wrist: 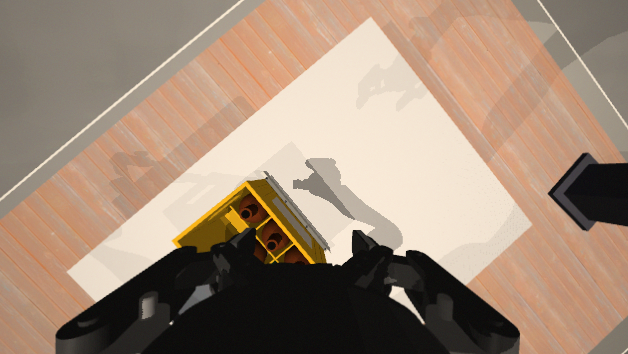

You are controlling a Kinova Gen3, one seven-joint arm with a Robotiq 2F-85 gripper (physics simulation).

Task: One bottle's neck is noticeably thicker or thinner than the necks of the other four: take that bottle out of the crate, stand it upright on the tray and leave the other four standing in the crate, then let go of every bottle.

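Places are measured from the arm's base along level axes (x back, y left, z down), in millimetres.
Where they show: gripper, fingertip midpoint: [304,239].
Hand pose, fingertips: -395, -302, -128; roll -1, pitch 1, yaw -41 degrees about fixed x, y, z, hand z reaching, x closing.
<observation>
Things, the pixels of their top centre, and the offset from my fingertips, as dx, dy, dz. "pt": a spot on its surface instead. Level surfaces: height alone.
- yellow crate, surface spot: [212,227] pt -121, +226, +305
- white table top, surface height: dz +367
- thin grey edge, surface spot: [300,215] pt +35, +57, +345
The yellow crate [212,227] shows left of the middle of the wrist view, partly hidden behind my gripper. Reddish-brown bottles stand in its compartments: one bottle [256,205] near the far end and another bottle [274,233] beside it show their dark open mouths. Parts of two more bottles [297,258] [259,251] show at the gripper's edge. The necks are too small and too hidden to compare here. My gripper [304,239] is open with nothing between its fingers, above the crate's right side. The tray cannot be made out in this view.
The crate stands on a white table top [425,150] above a wooden floor [200,90]. A thin grey edge [300,215] runs along the crate's right side. A black angular object [590,192] reaches in from the right. Shadows fall across the table.
</observation>
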